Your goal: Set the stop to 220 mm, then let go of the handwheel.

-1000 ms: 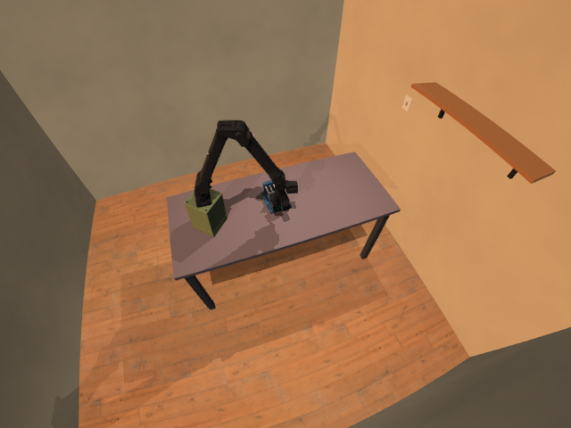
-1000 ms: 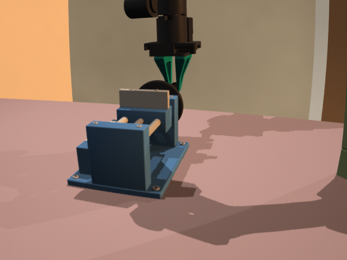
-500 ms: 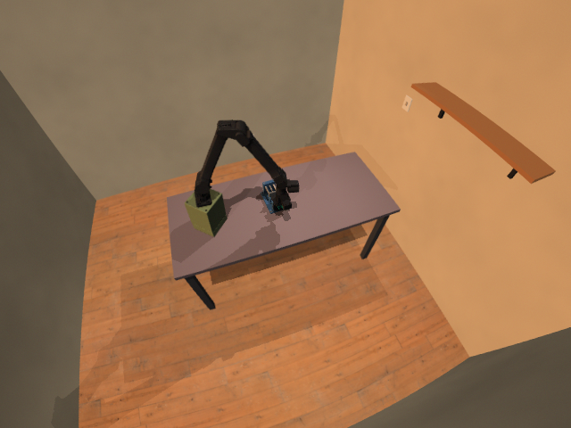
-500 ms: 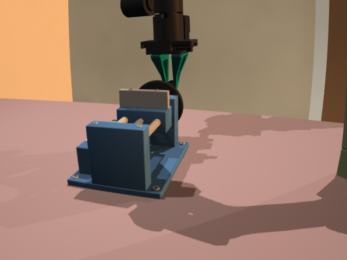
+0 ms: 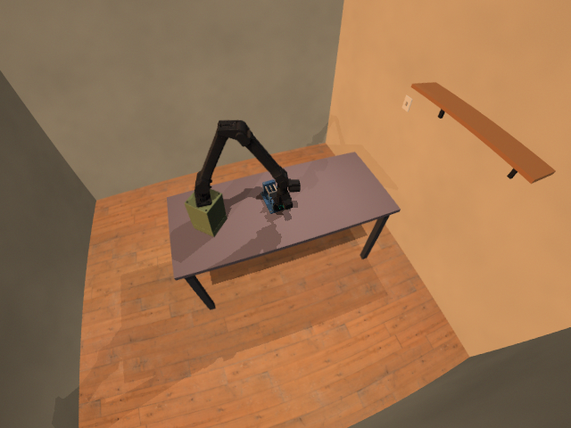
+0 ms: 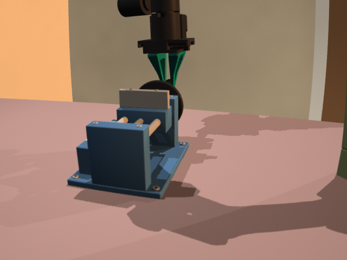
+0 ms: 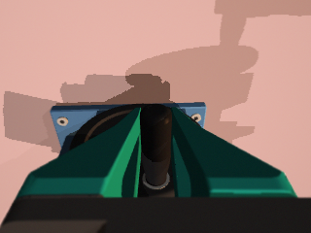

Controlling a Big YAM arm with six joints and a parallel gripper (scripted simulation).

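Right now the grey stop plate is 10 mm ahead of my hand, 130 mm to the left of it and 20 mm below it. The rest, counted from my hand: black crank handle (10 mm to the left).
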